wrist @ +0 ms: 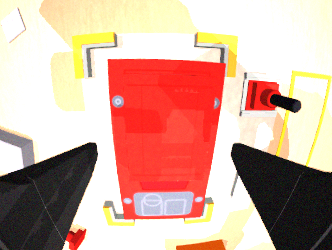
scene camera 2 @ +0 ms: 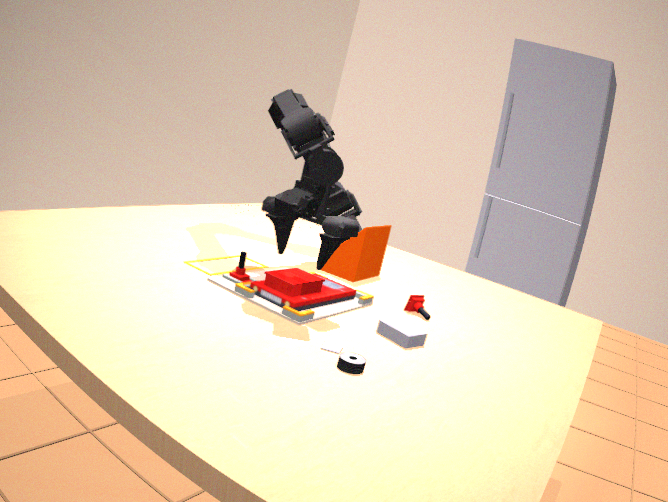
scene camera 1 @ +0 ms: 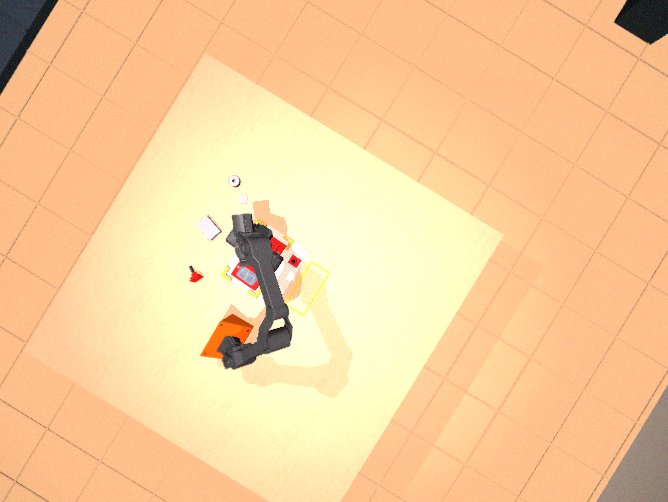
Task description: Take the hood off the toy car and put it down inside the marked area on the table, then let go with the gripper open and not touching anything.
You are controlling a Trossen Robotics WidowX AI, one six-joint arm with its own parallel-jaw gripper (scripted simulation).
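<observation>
A red hood [scene camera 2: 294, 282] is in view. Holding nothing, my gripper [scene camera 2: 299, 261] is open; the wrist view also includes the gripper [wrist: 166, 149].
</observation>
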